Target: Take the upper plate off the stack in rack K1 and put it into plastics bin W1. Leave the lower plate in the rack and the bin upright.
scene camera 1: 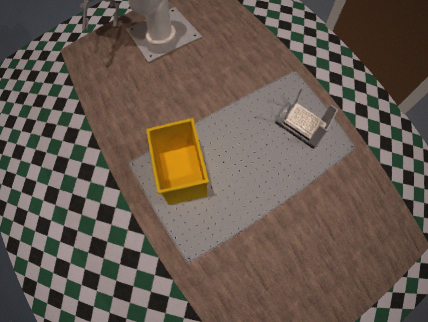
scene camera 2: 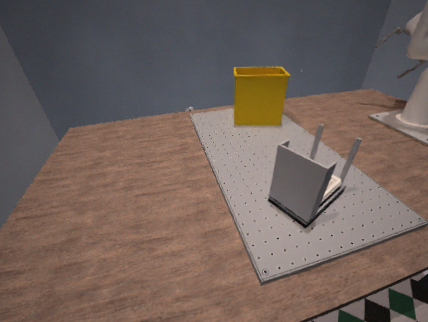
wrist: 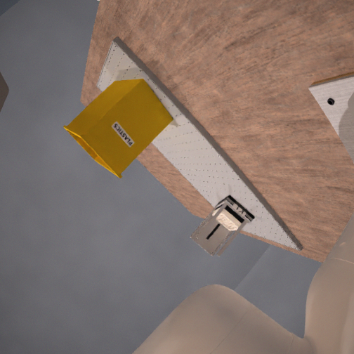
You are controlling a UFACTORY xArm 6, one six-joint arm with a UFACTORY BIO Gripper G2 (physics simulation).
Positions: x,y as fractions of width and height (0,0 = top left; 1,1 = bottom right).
Labels:
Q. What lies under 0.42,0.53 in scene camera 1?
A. A yellow plastics bin W1.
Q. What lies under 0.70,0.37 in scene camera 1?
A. A cream plate.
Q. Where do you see a yellow plastics bin W1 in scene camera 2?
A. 0.61,0.31

